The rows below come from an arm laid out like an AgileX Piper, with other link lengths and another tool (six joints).
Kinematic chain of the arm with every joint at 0, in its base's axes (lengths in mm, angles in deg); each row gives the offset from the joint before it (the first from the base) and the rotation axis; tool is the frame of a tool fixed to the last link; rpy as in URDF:
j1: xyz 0 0 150.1 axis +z
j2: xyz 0 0 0 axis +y
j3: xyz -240 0 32.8 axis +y
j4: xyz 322.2 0 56.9 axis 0.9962 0 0.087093
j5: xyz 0 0 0 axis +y
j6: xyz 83.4 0 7.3 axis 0.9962 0 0.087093
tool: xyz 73 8 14.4 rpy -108.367 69.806 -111.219
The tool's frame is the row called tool.
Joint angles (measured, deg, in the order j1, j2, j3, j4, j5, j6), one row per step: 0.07, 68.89, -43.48, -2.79, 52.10, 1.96; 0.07, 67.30, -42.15, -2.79, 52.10, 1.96; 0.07, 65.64, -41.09, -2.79, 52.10, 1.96; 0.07, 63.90, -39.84, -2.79, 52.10, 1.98; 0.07, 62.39, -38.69, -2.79, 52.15, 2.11; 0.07, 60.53, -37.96, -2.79, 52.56, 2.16; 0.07, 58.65, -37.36, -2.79, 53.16, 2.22; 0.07, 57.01, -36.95, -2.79, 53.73, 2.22; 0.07, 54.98, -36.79, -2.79, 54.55, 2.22; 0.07, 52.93, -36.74, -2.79, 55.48, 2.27
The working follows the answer.
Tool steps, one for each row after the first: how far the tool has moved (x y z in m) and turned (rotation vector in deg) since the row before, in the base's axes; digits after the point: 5 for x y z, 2 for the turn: -0.00546, -0.00001, 0.00004, 0.00, -0.26, 0.00; -0.00433, -0.00001, 0.00200, 0.00, -0.60, 0.00; -0.00507, -0.00001, 0.00100, 0.01, -0.49, -0.02; -0.00473, -0.00003, 0.00024, 0.04, -0.32, -0.13; -0.00404, -0.00005, 0.00426, 0.01, -0.72, -0.07; -0.00409, -0.00007, 0.00484, 0.01, -0.68, -0.08; -0.00335, -0.00005, 0.00478, -0.01, -0.66, -0.03; -0.00337, -0.00007, 0.00796, -0.01, -1.05, -0.04; -0.00354, -0.00009, 0.00851, 0.01, -1.07, -0.09
Tool pose at each row, in the base's axes (x y z in m, rotation vector in deg; rounded; the steps above come from the unrounded poses): 0.31479, 0.00229, 0.15080, -27.13, 172.38, -10.52; 0.30933, 0.00228, 0.15085, -27.07, 172.13, -10.56; 0.30500, 0.00228, 0.15285, -26.93, 171.54, -10.67; 0.29994, 0.00227, 0.15385, -26.78, 171.07, -10.75; 0.29521, 0.00224, 0.15409, -26.52, 170.79, -10.75; 0.29116, 0.00219, 0.15835, -26.25, 170.11, -10.87; 0.28707, 0.00213, 0.16318, -25.97, 169.47, -10.98; 0.28372, 0.00207, 0.16796, -25.78, 168.83, -11.10; 0.28035, 0.00200, 0.17592, -25.49, 167.81, -11.29; 0.27681, 0.00191, 0.18444, -25.11, 166.79, -11.47

